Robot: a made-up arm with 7 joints. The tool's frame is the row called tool.
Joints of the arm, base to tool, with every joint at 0 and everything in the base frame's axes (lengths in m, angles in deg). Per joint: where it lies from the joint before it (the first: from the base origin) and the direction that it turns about. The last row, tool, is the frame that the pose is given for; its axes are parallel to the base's.
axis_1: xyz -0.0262 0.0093 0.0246 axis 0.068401 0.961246 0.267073
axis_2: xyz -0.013 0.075 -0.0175 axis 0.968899 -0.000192 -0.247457
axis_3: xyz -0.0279 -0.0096 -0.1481 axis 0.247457 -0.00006 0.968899
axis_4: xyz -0.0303 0.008 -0.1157 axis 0.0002 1 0.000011
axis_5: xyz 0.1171 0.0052 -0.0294 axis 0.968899 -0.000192 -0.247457
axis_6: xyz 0.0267 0.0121 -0.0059 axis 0.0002 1 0.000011
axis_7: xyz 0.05 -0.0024 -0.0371 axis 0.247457 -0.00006 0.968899
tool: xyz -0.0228 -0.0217 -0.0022
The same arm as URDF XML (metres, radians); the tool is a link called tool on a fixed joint. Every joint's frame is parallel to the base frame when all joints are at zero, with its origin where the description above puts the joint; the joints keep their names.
<robot name="arm">
<joint name="tool_fixed" type="fixed"><parent link="link7"/><child link="tool"/><origin xyz="-0.0228 -0.0217 -0.0022"/></joint>
<joint name="axis_7" type="continuous"><parent link="link6"/><child link="link7"/><origin xyz="0.0500 -0.0024 -0.0371"/><axis xyz="0.247497 -0.0001 0.968889"/></joint>
<joint name="axis_6" type="continuous"><parent link="link5"/><child link="link6"/><origin xyz="0.0267 0.0121 -0.0059"/><axis xyz="0.0002 1 0"/></joint>
<joint name="axis_5" type="continuous"><parent link="link4"/><child link="link5"/><origin xyz="0.1171 0.0052 -0.0294"/><axis xyz="0.968889 -0.0002 -0.247497"/></joint>
<joint name="axis_4" type="continuous"><parent link="link3"/><child link="link4"/><origin xyz="-0.0303 0.0080 -0.1157"/><axis xyz="0.0002 1 0"/></joint>
<joint name="axis_3" type="continuous"><parent link="link2"/><child link="link3"/><origin xyz="-0.0279 -0.0096 -0.1481"/><axis xyz="0.247497 -0.0001 0.968889"/></joint>
<joint name="axis_2" type="continuous"><parent link="link1"/><child link="link2"/><origin xyz="-0.0130 0.0750 -0.0175"/><axis xyz="0.968889 -0.0002 -0.247497"/></joint>
<joint name="axis_1" type="continuous"><parent link="base"/><child link="link1"/><origin xyz="-0.0262 0.0093 0.0246"/><axis xyz="0.068403 0.961235 0.26711"/></joint>
<link name="base"/>
<link name="link1"/>
<link name="link2"/>
<link name="link3"/>
<link name="link4"/>
<link name="link5"/>
<link name="link6"/>
<link name="link7"/>
<link name="tool"/>
</robot>

